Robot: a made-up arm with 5 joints. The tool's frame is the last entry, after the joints.
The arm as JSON. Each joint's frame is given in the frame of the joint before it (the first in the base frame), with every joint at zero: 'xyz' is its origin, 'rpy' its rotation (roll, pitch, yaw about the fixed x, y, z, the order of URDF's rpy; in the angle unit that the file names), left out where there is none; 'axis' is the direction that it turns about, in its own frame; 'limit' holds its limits. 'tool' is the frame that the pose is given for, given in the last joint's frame.
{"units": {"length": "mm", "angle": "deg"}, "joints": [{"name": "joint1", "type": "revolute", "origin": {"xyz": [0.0, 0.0, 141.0], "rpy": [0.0, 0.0, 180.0]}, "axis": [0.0, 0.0, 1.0], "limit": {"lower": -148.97, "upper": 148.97}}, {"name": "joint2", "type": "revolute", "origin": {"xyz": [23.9, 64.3, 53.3], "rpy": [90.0, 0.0, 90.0]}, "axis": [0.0, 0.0, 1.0], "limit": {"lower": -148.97, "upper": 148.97}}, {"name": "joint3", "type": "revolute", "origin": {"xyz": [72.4, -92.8, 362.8], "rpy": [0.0, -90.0, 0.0]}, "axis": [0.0, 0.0, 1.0], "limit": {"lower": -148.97, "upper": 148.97}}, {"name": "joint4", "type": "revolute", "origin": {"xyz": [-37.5, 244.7, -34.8], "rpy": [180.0, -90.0, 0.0]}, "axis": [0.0, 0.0, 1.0], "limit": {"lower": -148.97, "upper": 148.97}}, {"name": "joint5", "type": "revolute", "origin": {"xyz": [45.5, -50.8, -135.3], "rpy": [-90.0, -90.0, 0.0]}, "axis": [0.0, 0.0, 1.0], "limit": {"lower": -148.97, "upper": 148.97}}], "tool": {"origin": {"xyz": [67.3, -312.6, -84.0], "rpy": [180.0, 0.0, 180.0]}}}
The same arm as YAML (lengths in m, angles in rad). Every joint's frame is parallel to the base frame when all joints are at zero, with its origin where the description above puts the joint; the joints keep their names.
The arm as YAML. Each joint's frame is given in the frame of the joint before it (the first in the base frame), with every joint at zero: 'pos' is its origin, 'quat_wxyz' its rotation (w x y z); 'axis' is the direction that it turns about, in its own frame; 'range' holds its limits. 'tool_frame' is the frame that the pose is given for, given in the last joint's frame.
length_unit: m
angle_unit: rad
joints:
  - joint: joint1
    pos: [0.0, 0.0, 0.141]
    quat_wxyz: [1.0, 0.0, 0.0, 0.0]
    axis: [0.0, 0.0, 1.0]
    range: [-2.6, 2.6]
  - joint: joint2
    pos: [-0.0239, -0.0643, 0.0533]
    quat_wxyz: [1.0, 0.0, 0.0, 0.0]
    axis: [-1.0, 0.0, 0.0]
    range: [-2.6, 2.6]
  - joint: joint3
    pos: [-0.3628, -0.0724, -0.0928]
    quat_wxyz: [1.0, 0.0, 0.0, 0.0]
    axis: [0.0, 1.0, 0.0]
    range: [-2.6, 2.6]
  - joint: joint4
    pos: [0.0375, -0.0348, 0.2447]
    quat_wxyz: [1.0, 0.0, 0.0, 0.0]
    axis: [-1.0, 0.0, 0.0]
    range: [-2.6, 2.6]
  - joint: joint5
    pos: [0.1353, 0.0455, 0.0508]
    quat_wxyz: [1.0, 0.0, 0.0, 0.0]
    axis: [0.0, 0.0, -1.0]
    range: [-2.6, 2.6]
tool_frame:
  pos: [-0.0673, -0.3126, 0.084]
  quat_wxyz: [1.0, 0.0, 0.0, 0.0]

